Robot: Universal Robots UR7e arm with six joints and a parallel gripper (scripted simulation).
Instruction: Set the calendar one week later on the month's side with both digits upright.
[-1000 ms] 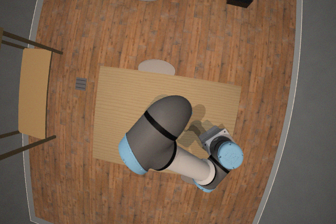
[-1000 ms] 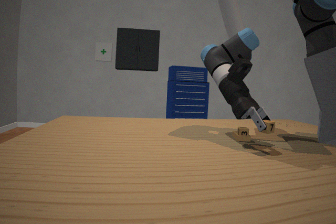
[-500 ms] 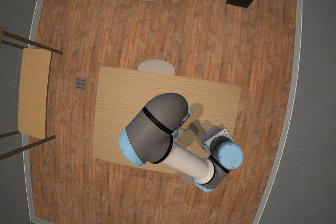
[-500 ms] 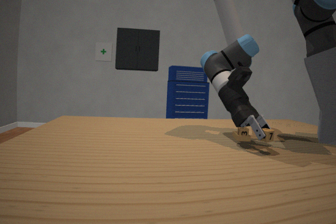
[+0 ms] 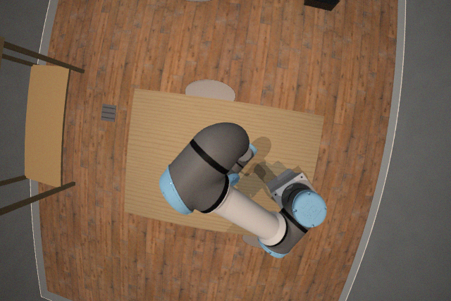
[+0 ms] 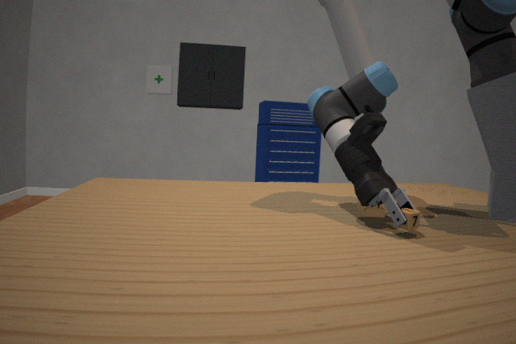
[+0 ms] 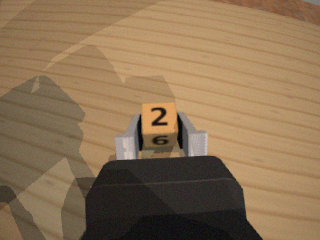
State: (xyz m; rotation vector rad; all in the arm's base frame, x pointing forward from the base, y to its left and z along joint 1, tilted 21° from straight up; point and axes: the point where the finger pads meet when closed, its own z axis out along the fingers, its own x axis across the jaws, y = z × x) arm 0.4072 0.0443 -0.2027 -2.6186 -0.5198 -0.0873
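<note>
Right now my hand is 2 cm past the wooden calendar tray, 14 cm to the left of it and 3 cm above it. Also, from my hand: wooden date cube: 1 cm to the left, 1 cm below.
</note>
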